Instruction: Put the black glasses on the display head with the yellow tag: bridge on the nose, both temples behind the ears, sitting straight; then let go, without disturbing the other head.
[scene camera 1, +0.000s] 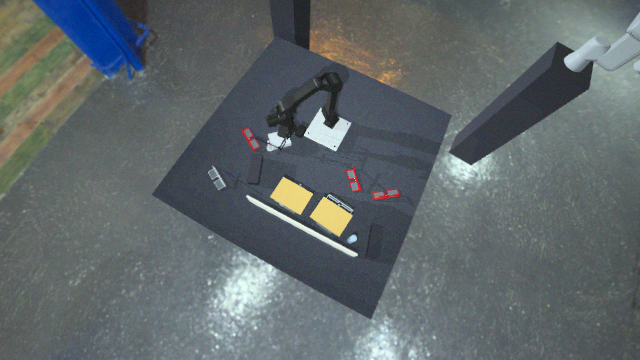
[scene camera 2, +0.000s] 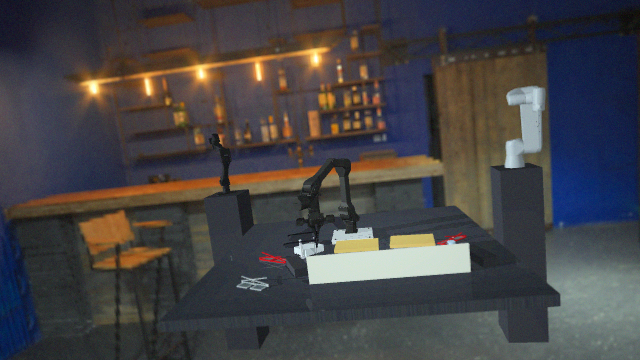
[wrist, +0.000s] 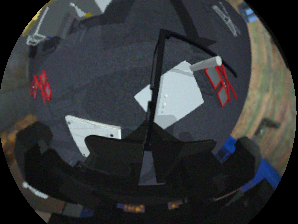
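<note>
Long white board (scene camera 2: 444, 259). White block (wrist: 182, 93). My gripper (wrist: 148, 122).
</note>
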